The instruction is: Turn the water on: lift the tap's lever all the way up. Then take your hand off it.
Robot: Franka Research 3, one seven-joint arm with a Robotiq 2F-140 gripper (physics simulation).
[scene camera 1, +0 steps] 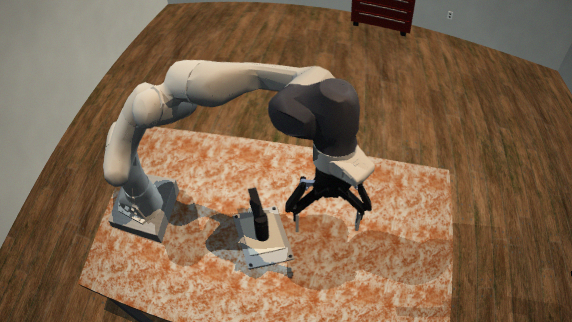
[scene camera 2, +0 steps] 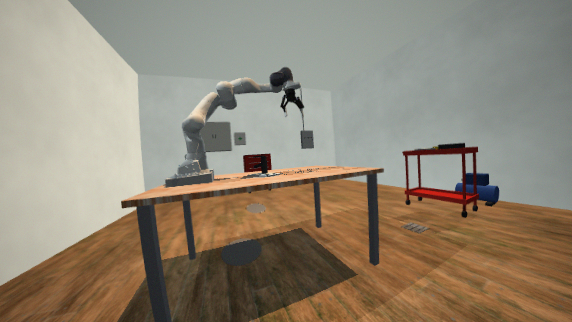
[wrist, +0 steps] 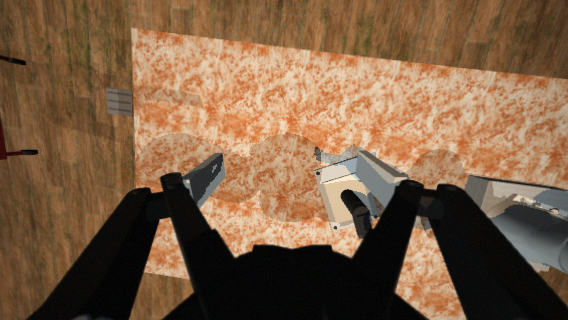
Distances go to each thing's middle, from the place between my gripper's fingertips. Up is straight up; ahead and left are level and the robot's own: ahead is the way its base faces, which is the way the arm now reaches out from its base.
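Pale plate (scene camera 1: 278,256): far below my hand, a good way behind it and a good way to the left of it.
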